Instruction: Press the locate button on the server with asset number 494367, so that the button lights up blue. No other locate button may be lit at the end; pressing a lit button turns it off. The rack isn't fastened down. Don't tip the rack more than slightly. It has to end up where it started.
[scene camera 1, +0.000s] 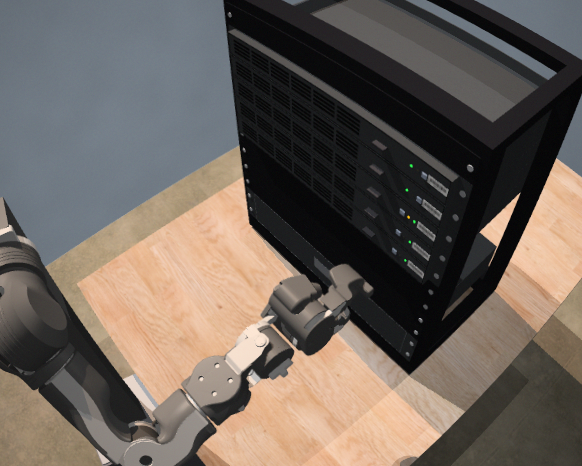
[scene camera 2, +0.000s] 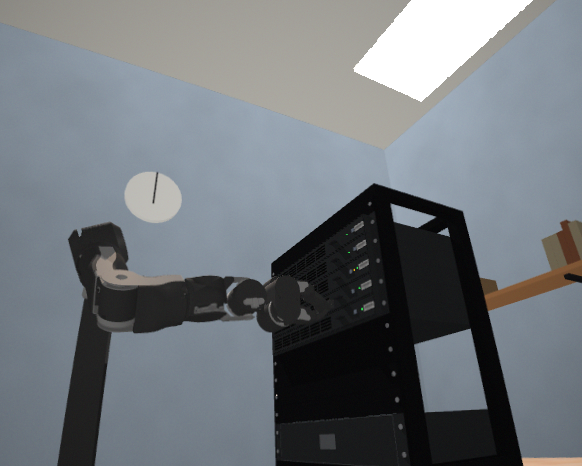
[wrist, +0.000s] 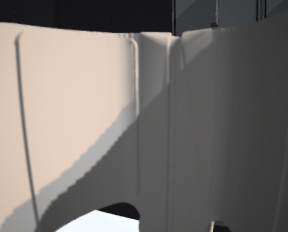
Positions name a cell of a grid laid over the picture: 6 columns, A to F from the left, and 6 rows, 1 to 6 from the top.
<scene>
In view: my gripper (scene camera 1: D4).
My gripper also shows in the wrist view (wrist: D5).
</scene>
